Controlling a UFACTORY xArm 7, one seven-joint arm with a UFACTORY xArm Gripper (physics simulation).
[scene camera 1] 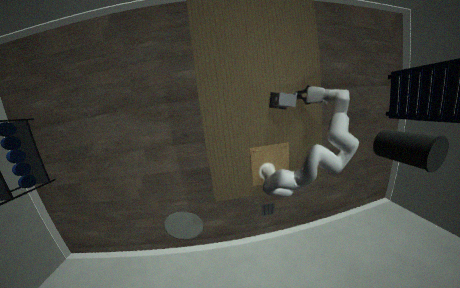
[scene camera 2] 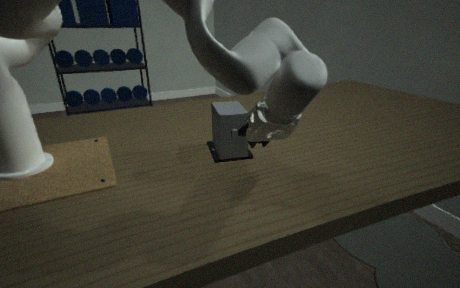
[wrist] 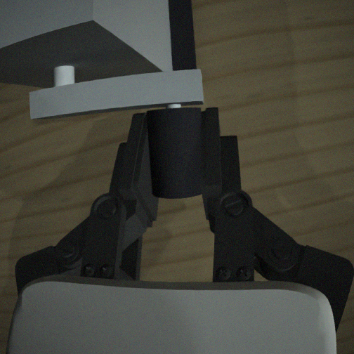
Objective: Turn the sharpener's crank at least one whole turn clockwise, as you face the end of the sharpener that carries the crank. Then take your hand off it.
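Frame: origin at the arm's base, x ahead, y left, z up, level; metres.
Seen in the pictures: gripper, fingertip midpoint: (scene camera 1: 296, 94) (scene camera 2: 256, 141); arm's base, link origin: (scene camera 1: 266, 170) (scene camera 2: 22, 166).
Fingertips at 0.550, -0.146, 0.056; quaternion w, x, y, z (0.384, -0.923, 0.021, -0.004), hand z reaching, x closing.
Note:
Pixels of each thing's top centre, then the offset from my fingertips to it, as dx, dy, dz. "*": a spot on its surface instead. Level surfaces: height alone.
- sharpener, surface spot: (scene camera 2: 231, 132) * -0.060, +0.018, +0.025
- dark base, surface spot: (scene camera 2: 233, 159) * -0.049, +0.036, -0.060
- wooden table, surface height: dz -0.064
The sharpener (scene camera 1: 287, 99) (scene camera 2: 229, 132) (wrist: 132, 30) is a grey upright block on a dark base (scene camera 2: 233, 159) (wrist: 182, 35). In the wrist view, its light-grey crank arm (wrist: 115, 93) lies nearly crosswise, with a white shaft (wrist: 64, 75) near its left end and a black cylindrical handle (wrist: 175, 160) at its right end. My gripper (scene camera 1: 301, 95) (scene camera 2: 250, 138) (wrist: 180, 131) is shut on the handle, with a finger on each side of it. In scene camera 2 the arm's wrist and the fingers largely hide the handle.
The sharpener stands on a wooden table (scene camera 1: 230, 75) (scene camera 2: 165, 220). The arm's base is on a light board (scene camera 1: 255, 155) (scene camera 2: 80, 167). A dark cylinder (scene camera 1: 402, 149) stands off to the right in scene camera 1. A rack (scene camera 2: 105, 67) with blue items stands at the back in scene camera 2.

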